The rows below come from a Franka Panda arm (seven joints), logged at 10 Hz.
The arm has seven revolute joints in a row. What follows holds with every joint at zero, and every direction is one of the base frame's.
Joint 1 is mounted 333.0 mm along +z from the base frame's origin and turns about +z.
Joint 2 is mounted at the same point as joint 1 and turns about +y.
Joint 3 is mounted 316.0 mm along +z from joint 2 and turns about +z.
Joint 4 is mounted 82.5 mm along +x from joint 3 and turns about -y.
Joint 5 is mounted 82.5 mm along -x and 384.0 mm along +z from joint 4 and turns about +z.
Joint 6 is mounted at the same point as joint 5 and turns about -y.
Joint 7 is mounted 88.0 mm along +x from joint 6 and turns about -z.
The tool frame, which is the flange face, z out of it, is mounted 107.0 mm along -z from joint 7; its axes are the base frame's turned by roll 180.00, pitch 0.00 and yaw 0.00 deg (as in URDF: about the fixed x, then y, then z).
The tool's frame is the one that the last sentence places.
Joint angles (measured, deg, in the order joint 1, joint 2, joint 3, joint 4, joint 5, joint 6, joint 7), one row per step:
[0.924 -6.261 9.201 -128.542 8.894 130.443 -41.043]
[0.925 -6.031 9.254 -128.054 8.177 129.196 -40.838]
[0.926 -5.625 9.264 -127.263 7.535 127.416 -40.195]
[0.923 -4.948 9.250 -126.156 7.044 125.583 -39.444]
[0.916 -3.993 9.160 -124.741 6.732 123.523 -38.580]
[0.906 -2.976 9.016 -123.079 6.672 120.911 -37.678]
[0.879 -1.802 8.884 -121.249 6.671 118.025 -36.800]
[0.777 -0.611 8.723 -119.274 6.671 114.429 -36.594]
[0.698 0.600 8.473 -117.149 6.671 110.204 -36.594]
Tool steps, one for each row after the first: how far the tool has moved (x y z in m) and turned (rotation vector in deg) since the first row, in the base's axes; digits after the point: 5 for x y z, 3 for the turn. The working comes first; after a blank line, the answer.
Tool pose at each row, in the base's axes (x y z in m, rotation vector in deg; the steps are taken from these numbers as rounded here):
[0.50990 0.09605 0.42680 -161.732 -68.467 -14.536]
[0.51005 0.09667 0.42652 -161.804 -69.096 -12.878]
[0.51080 0.09711 0.42627 -161.987 -68.933 -10.628]
[0.51311 0.09753 0.42613 -162.149 -68.374 -8.420]
[0.51671 0.09749 0.42566 -162.257 -67.313 -5.989]
[0.52033 0.09717 0.42577 -162.175 -65.852 -3.100]
[0.52417 0.09687 0.42543 -161.932 -64.349 0.140]
[0.52717 0.09555 0.42514 -161.135 -63.641 4.147]
[0.52931 0.09355 0.42521 -159.987 -63.103 8.801]

[0.00015 0.00062 -0.00028 -0.617 0.908 0.377]
[0.00090 0.00106 -0.00053 -1.139 2.280 0.286]
[0.00321 0.00148 -0.00067 -1.502 3.691 -0.026]
[0.00681 0.00144 -0.00114 -1.699 5.338 -0.602]
[0.01043 0.00112 -0.00103 -1.727 7.389 -1.342]
[0.01427 0.00082 -0.00137 -1.750 9.706 -2.058]
[0.01727 -0.00050 -0.00166 -1.886 12.525 -2.131]
[0.01941 -0.00250 -0.00159 -2.083 15.812 -1.989]

